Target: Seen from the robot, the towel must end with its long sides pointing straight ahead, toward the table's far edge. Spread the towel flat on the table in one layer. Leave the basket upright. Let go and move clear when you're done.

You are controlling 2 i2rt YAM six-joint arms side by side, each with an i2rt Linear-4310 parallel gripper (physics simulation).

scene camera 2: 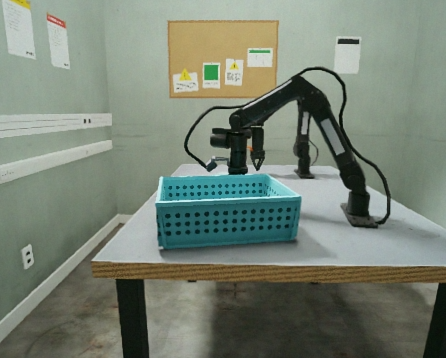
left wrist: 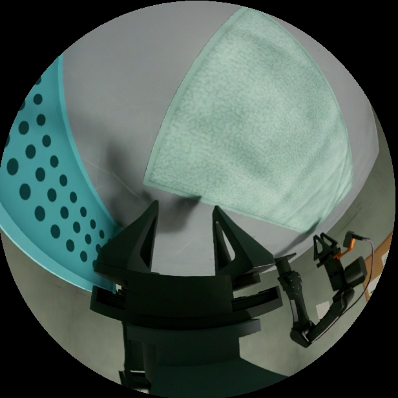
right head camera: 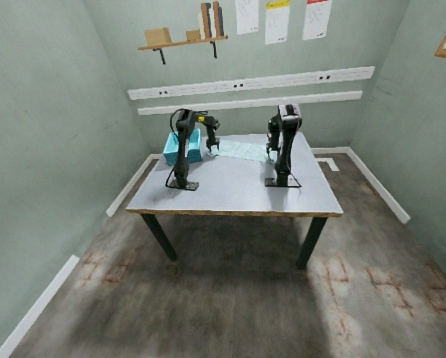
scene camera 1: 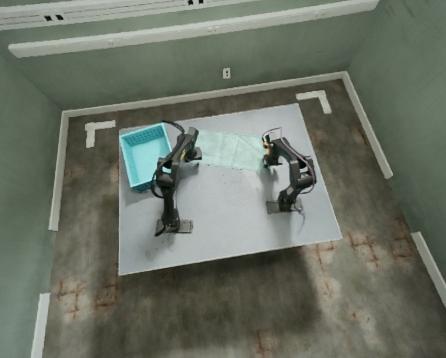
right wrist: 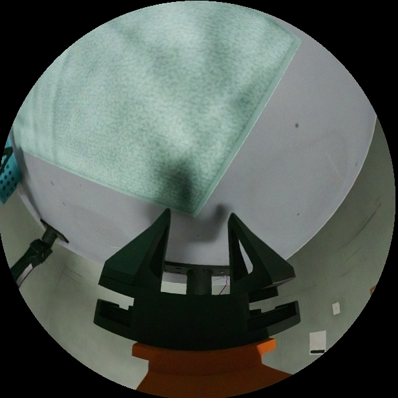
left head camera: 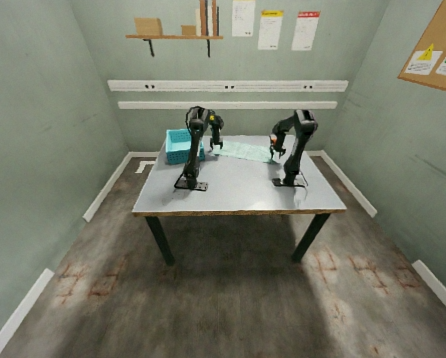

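Observation:
The pale green towel point(left head camera: 245, 151) point(right head camera: 242, 150) point(scene camera 1: 227, 150) point(left wrist: 260, 115) point(right wrist: 135, 110) lies spread on the table with faint creases; its long sides run left to right, slightly slanted. The teal basket point(left head camera: 175, 159) point(right head camera: 194, 156) point(scene camera 1: 131, 167) point(scene camera 2: 230, 220) stands upright left of it in the head views. My left gripper point(left head camera: 216, 146) point(right head camera: 214, 149) point(left wrist: 186, 206) is partly open and empty, above the towel's near edge by its left end. My right gripper point(left head camera: 278, 154) point(right head camera: 271, 151) point(right wrist: 200, 214) is partly open and empty, beside the towel's near right corner. In scene camera 2, the basket hides the left fingertips.
The basket's wall point(left wrist: 30, 165) is close to my left gripper in the left wrist view. The table point(scene camera 1: 225, 225) carries both arm bases near its front. A wall shelf point(left head camera: 175, 37) with boxes and books hangs behind and above the table.

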